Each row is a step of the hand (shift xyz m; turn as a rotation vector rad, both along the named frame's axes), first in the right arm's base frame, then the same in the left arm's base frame.
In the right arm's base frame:
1: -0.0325 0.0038 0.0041 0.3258 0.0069 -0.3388
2: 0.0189 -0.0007 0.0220 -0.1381 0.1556 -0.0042
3: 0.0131 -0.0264 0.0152 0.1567 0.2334 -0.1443
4: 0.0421 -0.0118 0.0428 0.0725 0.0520 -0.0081
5: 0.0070 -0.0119 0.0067 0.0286 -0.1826 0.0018
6: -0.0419 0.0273 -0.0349 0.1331 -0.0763 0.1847
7: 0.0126 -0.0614 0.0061 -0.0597 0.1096 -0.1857
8: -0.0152 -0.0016 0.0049 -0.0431 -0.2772 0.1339
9: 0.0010 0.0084 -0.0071 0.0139 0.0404 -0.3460
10: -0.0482 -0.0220 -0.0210 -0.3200 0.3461 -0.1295
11: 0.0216 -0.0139 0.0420 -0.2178 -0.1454 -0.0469
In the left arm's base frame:
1: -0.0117 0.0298 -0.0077 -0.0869 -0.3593 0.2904
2: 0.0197 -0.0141 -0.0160 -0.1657 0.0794 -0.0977
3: 0.0329 -0.0016 0.0042 -0.2020 -0.2428 -0.0111
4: 0.0479 -0.0291 -0.0246 -0.0182 -0.0856 -0.0193
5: 0.0151 -0.0018 0.0021 0.1465 0.0313 0.1082
6: -0.0548 0.0252 0.0091 0.2086 -0.0720 -0.0946
7: 0.0534 0.0086 0.0322 -0.2086 -0.0074 0.0807
8: -0.0013 0.0155 -0.0040 0.2678 0.1487 0.0530
9: -0.0100 -0.0047 0.0008 -0.2237 -0.0791 0.2554
10: -0.0124 0.0488 0.0266 -0.4419 0.1700 -0.1216
11: 0.0419 -0.0093 -0.0241 0.0058 0.2427 0.1089

